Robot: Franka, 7 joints.
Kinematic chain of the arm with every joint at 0, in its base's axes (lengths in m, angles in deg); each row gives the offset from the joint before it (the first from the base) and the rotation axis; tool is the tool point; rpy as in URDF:
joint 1: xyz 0 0 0.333 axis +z
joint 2: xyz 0 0 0 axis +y
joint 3: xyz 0 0 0.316 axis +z
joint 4: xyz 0.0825 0 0 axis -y
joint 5: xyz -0.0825 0 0.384 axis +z
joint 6: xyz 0 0 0 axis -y
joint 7: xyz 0.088 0 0 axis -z
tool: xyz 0 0 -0.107 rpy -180 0 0
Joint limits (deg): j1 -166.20..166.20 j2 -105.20..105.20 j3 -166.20..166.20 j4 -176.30..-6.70 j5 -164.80..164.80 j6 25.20..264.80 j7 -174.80..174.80
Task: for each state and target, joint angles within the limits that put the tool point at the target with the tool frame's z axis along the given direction. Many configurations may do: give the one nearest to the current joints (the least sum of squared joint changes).
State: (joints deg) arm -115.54 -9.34 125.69 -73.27 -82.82 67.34 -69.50
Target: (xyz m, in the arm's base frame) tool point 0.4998 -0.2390 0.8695 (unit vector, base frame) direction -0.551 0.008 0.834
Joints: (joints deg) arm -151.48 -33.78 99.53 -67.63 -124.29 77.50 -69.50
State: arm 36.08 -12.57 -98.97 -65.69 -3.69 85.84 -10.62
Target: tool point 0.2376 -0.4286 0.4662 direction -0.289 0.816 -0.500
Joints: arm 55.31 -30.40 -105.13 -95.36 -0.44 48.82 -10.62
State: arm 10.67 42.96 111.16 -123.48 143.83 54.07 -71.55
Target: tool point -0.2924 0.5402 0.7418 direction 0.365 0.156 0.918
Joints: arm 59.66 47.10 92.63 -89.34 151.60 78.16 -71.55
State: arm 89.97 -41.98 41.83 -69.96 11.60 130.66 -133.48
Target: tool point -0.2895 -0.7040 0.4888 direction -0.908 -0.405 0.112
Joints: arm 113.86 -82.46 82.42 -81.57 9.46 172.49 -133.48
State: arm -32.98 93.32 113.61 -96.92 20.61 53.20 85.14
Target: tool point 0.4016 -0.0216 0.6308 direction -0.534 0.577 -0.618
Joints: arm -68.06 91.68 134.43 -105.31 -16.83 64.20 85.14
